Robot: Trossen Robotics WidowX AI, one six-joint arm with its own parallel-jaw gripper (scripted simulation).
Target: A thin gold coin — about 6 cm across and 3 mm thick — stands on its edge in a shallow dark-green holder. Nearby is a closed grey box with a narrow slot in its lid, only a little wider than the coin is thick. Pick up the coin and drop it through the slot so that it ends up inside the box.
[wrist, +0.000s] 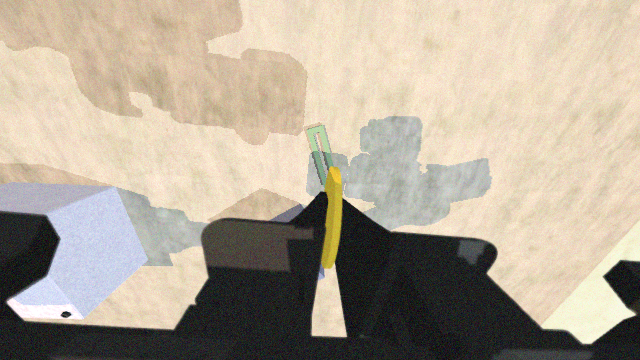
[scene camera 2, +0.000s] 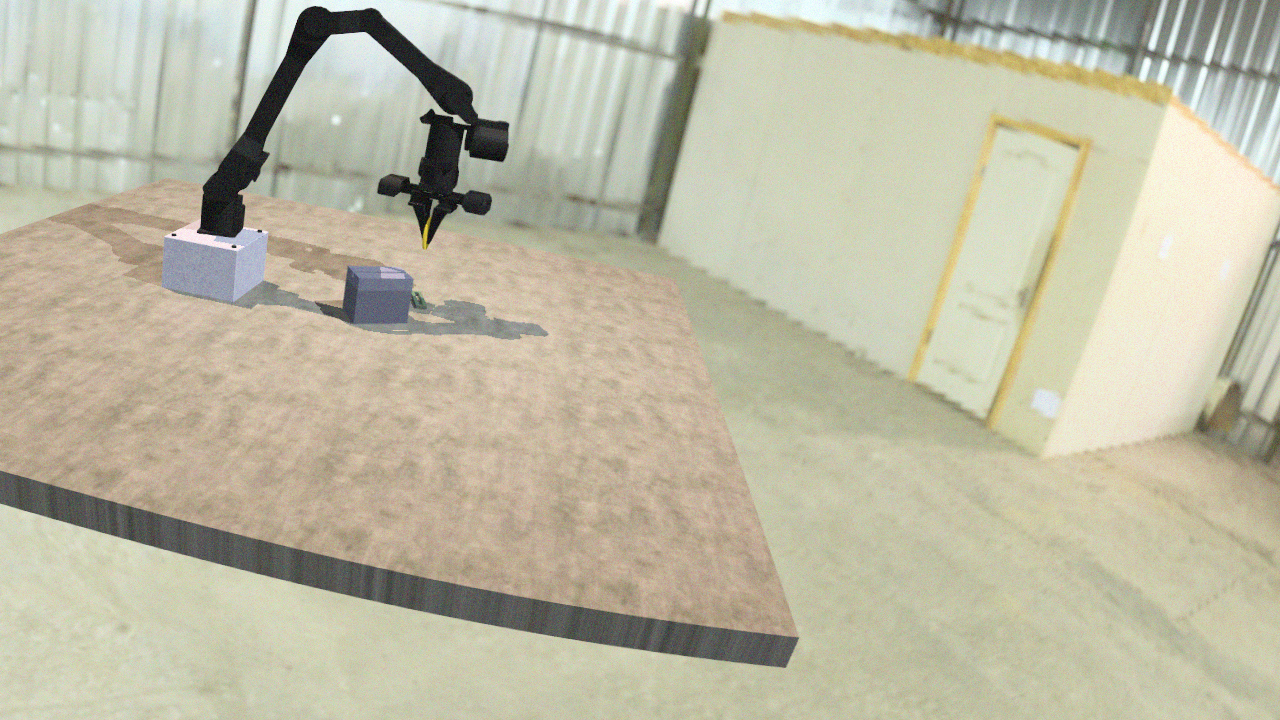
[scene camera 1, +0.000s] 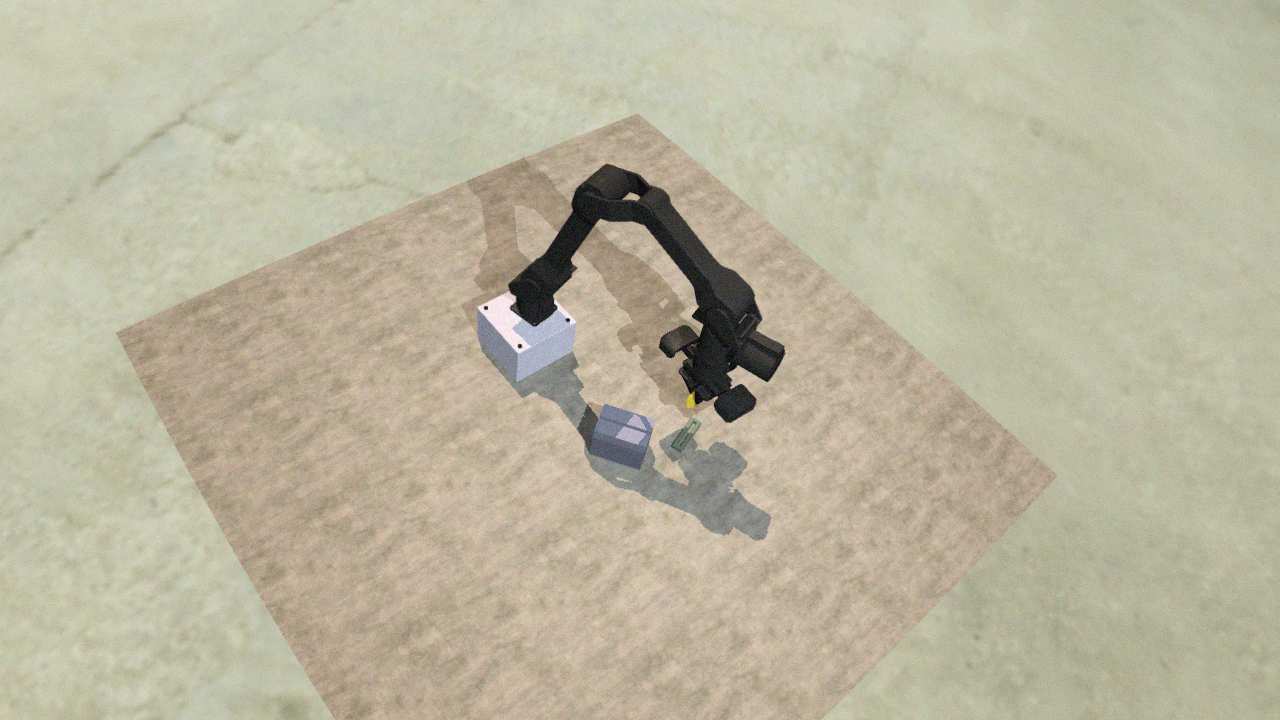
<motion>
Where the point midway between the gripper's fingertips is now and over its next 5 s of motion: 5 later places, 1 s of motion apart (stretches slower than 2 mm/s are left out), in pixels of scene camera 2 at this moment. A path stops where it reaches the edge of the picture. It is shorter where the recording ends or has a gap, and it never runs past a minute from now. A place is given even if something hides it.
The gripper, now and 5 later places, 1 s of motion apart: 426, 243; 421, 242; 404, 248; 385, 253; 383, 255; 382, 262
</motion>
